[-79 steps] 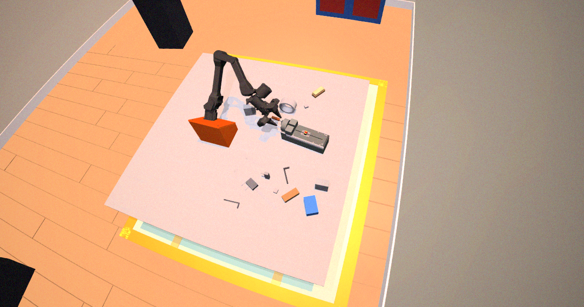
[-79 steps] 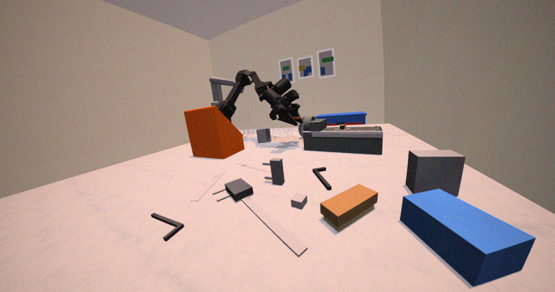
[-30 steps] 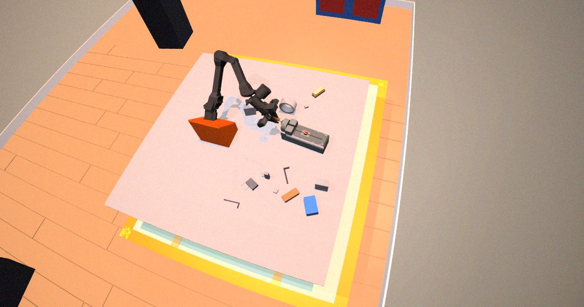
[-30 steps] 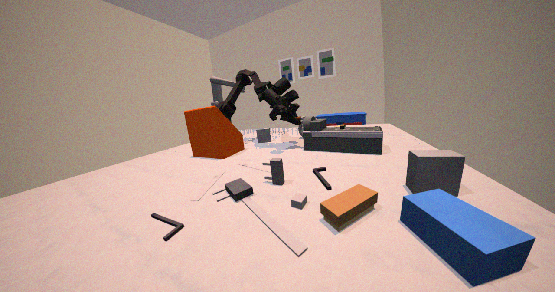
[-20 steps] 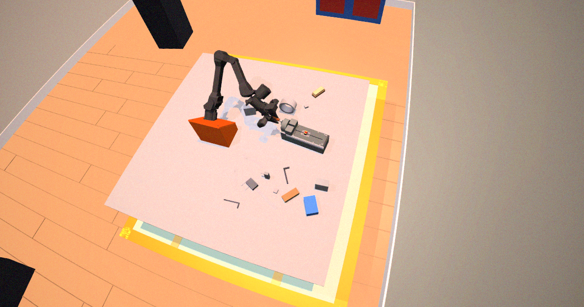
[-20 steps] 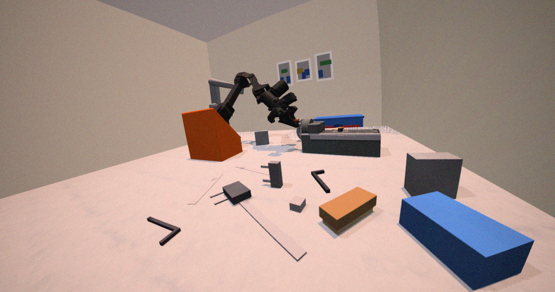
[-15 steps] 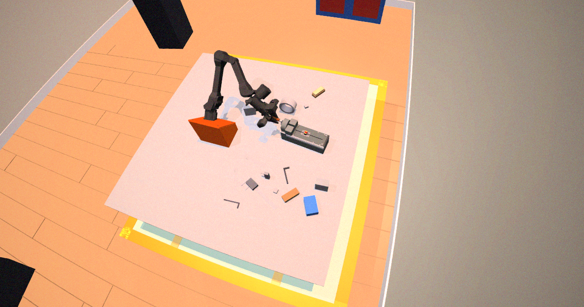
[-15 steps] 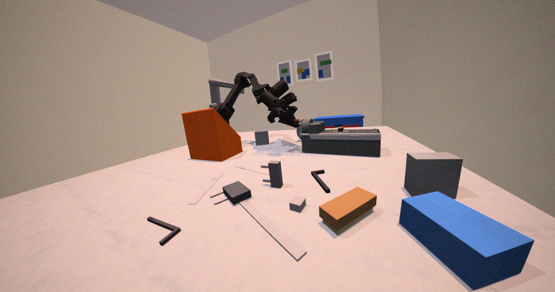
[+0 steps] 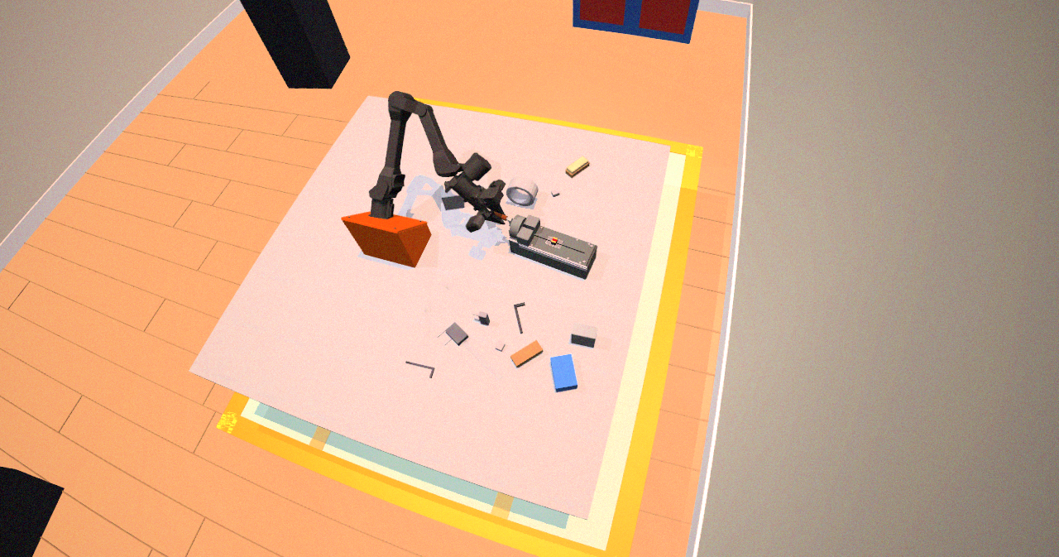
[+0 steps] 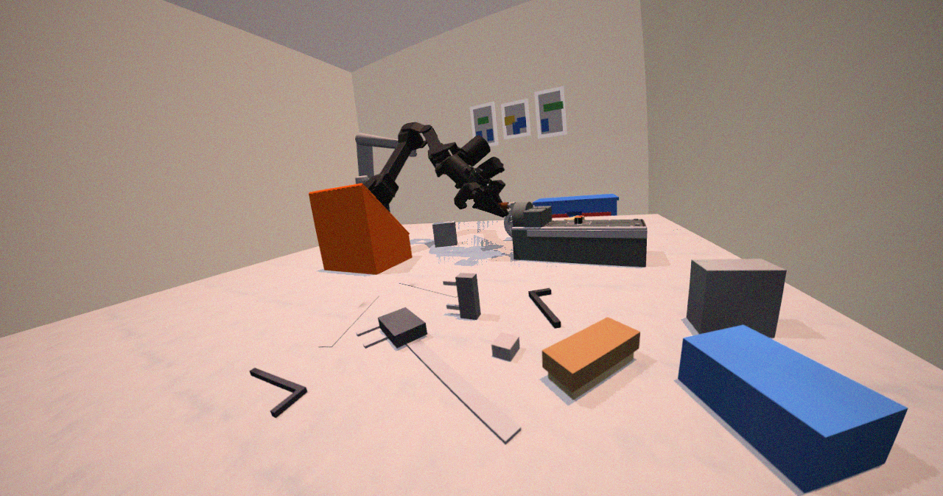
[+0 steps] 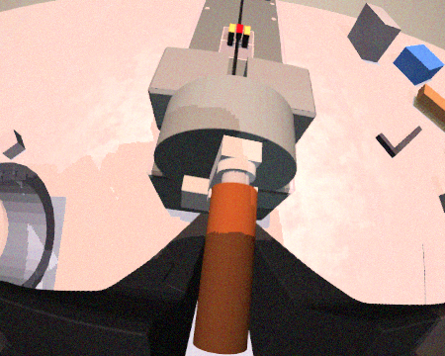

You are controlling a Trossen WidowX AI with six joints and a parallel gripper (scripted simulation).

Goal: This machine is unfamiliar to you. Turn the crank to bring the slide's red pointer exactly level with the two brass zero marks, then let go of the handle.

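Now: the crank handle 20 mm behind my gripper tip and 20 mm above it. Also, from my gripper tip: red pointer: 160 mm ahead, 40 mm to the right, 10 mm below; blue block: 240 mm ahead, 430 mm to the right, 80 mm below.
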